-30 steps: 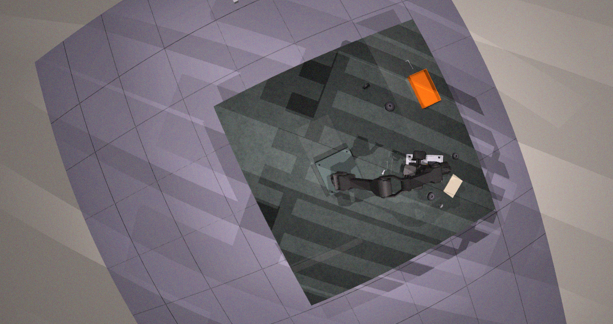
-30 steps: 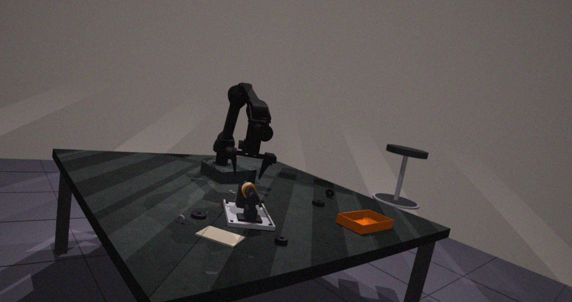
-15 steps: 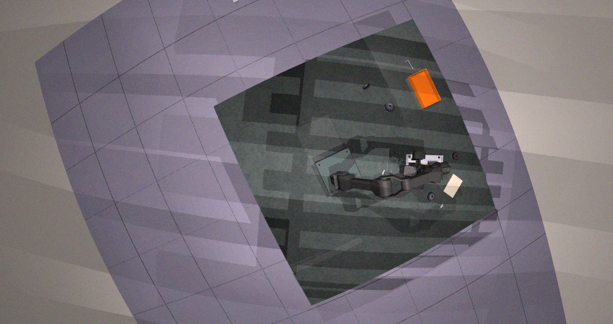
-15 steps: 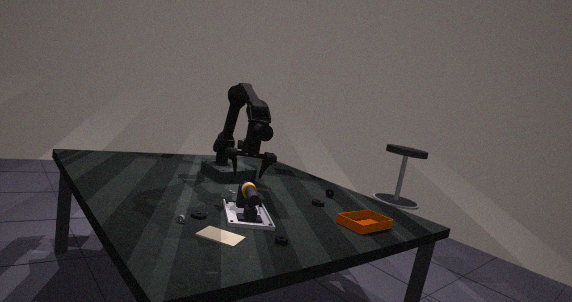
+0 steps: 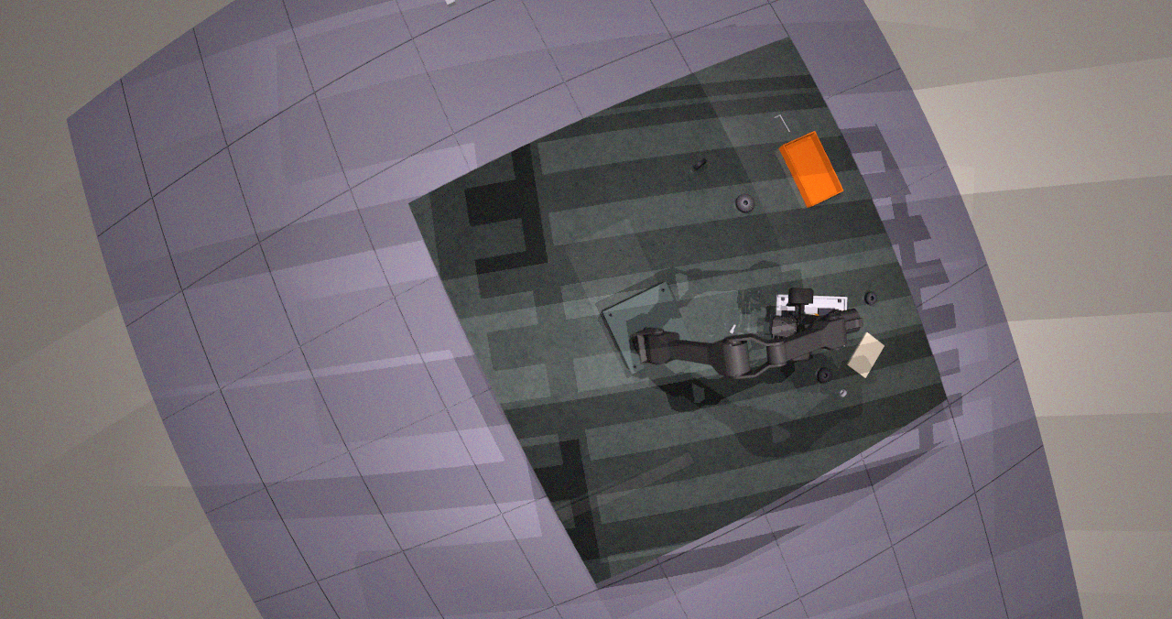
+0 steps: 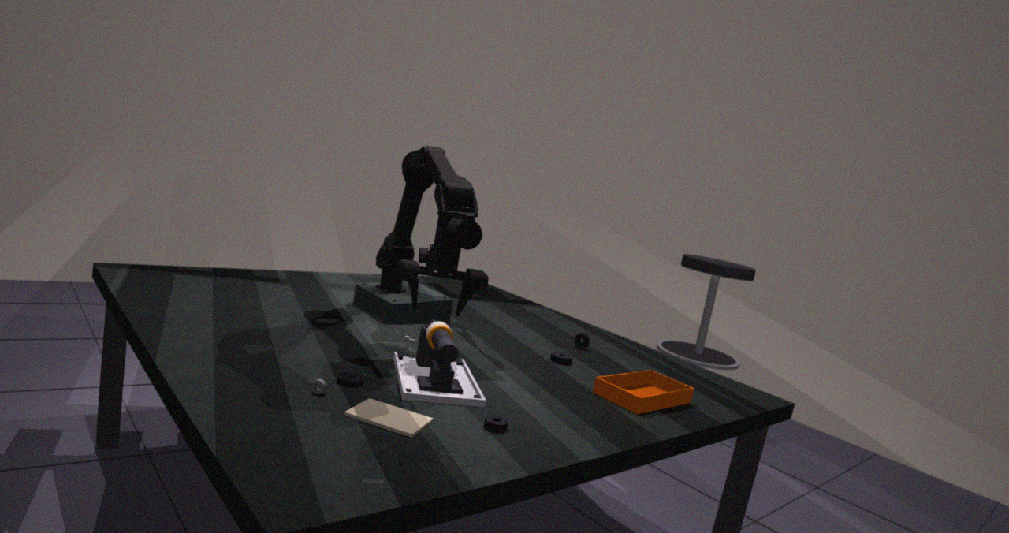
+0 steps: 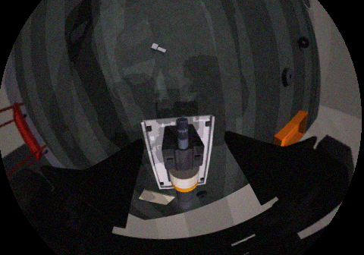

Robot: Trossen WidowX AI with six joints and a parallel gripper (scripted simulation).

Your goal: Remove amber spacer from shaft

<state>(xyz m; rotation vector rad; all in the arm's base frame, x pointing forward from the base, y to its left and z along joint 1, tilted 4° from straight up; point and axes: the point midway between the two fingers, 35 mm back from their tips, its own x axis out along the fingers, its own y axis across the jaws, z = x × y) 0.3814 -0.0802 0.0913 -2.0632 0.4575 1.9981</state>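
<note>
Right now my gripper tip is 7 cm short of the cream spacer, 3 cm to the left of it and 2 cm above it. The rest, counted from my gripper tip: orange tray: 38 cm to the left, 28 cm ahead, 9 cm below; cream card: 26 cm ahead, 22 cm to the right, 10 cm below; amber spacer: 9 cm ahead, 4 cm to the right, 2 cm below.
</note>
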